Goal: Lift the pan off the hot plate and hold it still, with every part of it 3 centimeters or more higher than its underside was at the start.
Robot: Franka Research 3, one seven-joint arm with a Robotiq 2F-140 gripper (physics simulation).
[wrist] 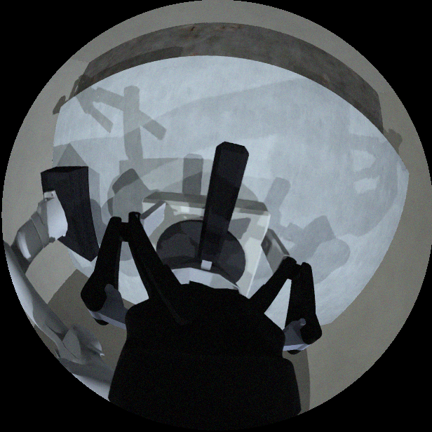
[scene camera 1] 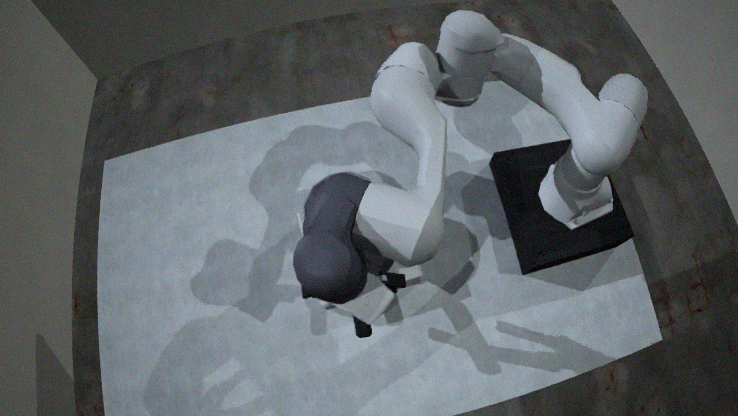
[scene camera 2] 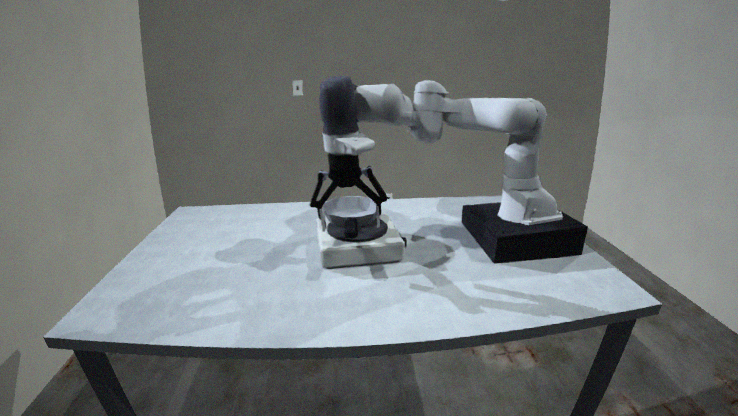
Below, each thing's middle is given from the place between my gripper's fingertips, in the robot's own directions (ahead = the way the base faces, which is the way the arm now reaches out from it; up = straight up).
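Measured from the grey pan [scene camera 2: 350,212], my hand is now 1 cm above it and 9 cm to the left of it.
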